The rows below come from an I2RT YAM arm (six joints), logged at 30 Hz.
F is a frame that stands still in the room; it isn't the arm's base.
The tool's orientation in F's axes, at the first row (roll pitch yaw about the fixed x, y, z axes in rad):
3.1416 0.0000 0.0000
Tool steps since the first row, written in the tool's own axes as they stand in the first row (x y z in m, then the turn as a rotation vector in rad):
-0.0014 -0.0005 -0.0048 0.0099 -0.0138 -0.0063
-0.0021 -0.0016 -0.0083 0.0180 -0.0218 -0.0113
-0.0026 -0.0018 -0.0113 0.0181 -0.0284 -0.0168
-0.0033 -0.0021 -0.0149 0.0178 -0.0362 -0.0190
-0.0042 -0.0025 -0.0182 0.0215 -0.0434 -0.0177
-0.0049 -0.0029 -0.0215 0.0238 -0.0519 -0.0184
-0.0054 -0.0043 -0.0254 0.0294 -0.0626 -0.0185
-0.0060 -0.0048 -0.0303 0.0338 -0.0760 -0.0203
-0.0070 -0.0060 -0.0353 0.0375 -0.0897 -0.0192
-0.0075 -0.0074 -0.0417 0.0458 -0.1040 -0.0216
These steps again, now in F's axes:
-0.0014 0.0005 0.0048 0.0099 0.0138 0.0063
-0.0021 0.0016 0.0083 0.0180 0.0218 0.0113
-0.0026 0.0018 0.0113 0.0181 0.0284 0.0168
-0.0033 0.0021 0.0149 0.0178 0.0362 0.0190
-0.0042 0.0025 0.0182 0.0215 0.0434 0.0177
-0.0049 0.0029 0.0215 0.0238 0.0519 0.0184
-0.0054 0.0043 0.0254 0.0294 0.0626 0.0185
-0.0060 0.0048 0.0303 0.0338 0.0760 0.0203
-0.0070 0.0060 0.0353 0.0375 0.0897 0.0192
-0.0075 0.0074 0.0417 0.0458 0.1040 0.0216

